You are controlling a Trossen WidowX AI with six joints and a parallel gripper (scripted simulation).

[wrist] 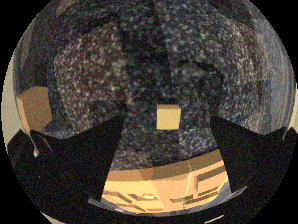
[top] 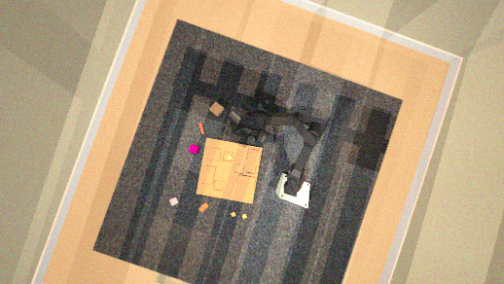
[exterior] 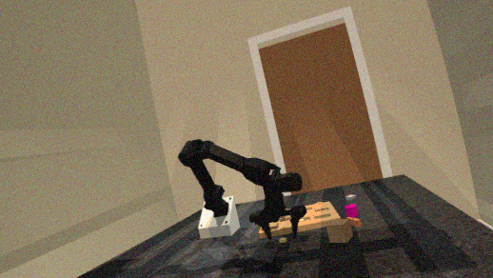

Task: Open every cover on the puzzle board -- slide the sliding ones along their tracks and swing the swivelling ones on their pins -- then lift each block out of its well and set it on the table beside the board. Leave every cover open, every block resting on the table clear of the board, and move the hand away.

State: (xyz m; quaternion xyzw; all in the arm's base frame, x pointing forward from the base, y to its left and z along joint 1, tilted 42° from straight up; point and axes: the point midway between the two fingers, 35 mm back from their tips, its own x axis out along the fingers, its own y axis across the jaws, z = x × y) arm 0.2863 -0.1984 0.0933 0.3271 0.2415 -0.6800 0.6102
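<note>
Right now the tan wooden puzzle board is 3 cm ahead of my gripper tip, 21 cm to the left of it and 1 cm above it. From my gripper tip the other things lie so: tan cube (19 cm ahead, 5 cm to the right, 2 cm above); magenta block (24 cm ahead, 18 cm to the left, 1 cm above); orange block (24 cm ahead, 7 cm to the left).
</note>
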